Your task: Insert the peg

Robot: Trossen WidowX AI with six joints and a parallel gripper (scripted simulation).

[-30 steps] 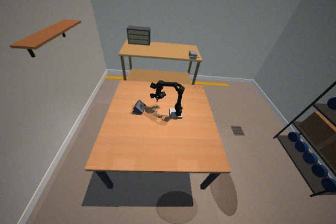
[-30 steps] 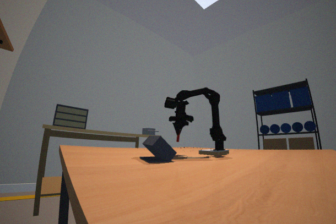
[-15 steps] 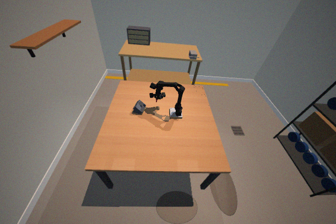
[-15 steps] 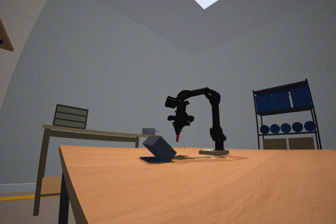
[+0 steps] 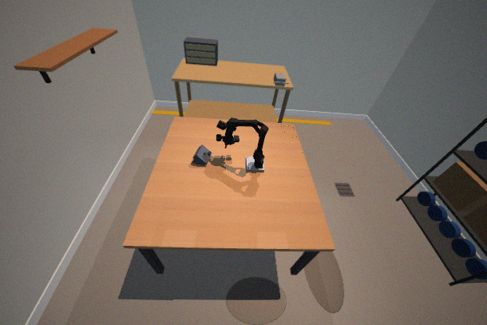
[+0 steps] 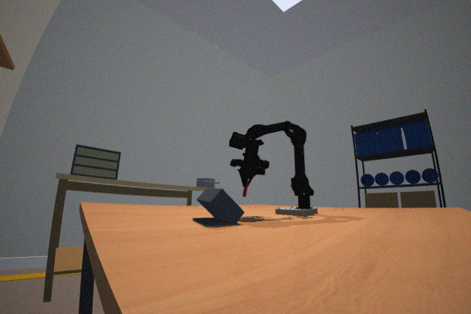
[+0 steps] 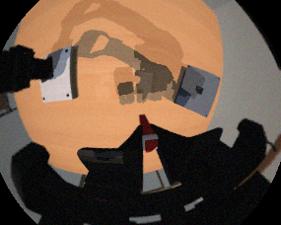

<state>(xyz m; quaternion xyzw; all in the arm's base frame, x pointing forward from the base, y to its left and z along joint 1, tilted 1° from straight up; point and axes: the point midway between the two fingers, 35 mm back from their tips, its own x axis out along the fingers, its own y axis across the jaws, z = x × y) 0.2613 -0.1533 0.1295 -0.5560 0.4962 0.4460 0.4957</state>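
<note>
Right now the sloped panel is 200 mm ahead of my gripper tip, 50 mm to the left of it and 70 mm below it. The rest, counted from my gripper tip: red peg (20 mm above).
</note>
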